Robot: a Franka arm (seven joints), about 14 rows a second.
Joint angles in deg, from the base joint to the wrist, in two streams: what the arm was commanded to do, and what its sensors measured. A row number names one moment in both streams.
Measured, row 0:
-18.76 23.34 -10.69 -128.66 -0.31 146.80 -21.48
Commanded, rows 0 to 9:
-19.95 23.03 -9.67 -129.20 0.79 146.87 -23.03
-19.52 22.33 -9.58 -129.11 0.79 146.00 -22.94
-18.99 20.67 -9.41 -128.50 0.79 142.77 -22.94
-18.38 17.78 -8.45 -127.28 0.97 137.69 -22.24
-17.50 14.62 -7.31 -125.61 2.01 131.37 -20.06
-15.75 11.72 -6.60 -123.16 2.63 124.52 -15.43
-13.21 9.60 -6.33 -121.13 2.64 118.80 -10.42
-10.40 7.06 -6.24 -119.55 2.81 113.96 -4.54
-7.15 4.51 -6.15 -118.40 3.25 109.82 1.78
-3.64 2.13 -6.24 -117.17 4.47 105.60 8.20
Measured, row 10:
-9.01 7.20 -5.94 -117.54 2.99 111.28 -1.57
